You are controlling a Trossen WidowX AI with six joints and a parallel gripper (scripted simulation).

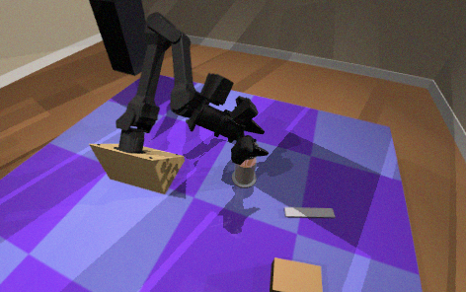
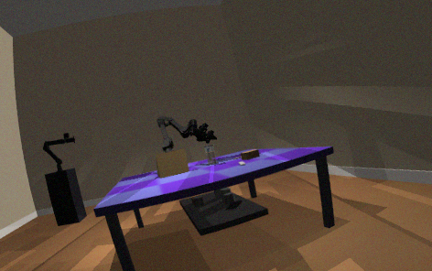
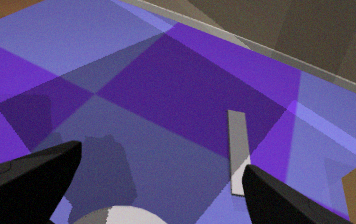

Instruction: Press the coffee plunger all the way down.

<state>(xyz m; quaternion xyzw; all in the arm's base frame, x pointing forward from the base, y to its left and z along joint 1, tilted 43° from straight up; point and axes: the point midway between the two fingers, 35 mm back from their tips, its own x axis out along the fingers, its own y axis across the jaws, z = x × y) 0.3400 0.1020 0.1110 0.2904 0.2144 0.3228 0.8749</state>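
Right now the coffee press is 90 mm below my gripper tip, 50 mm behind it and 10 mm to the left of it.
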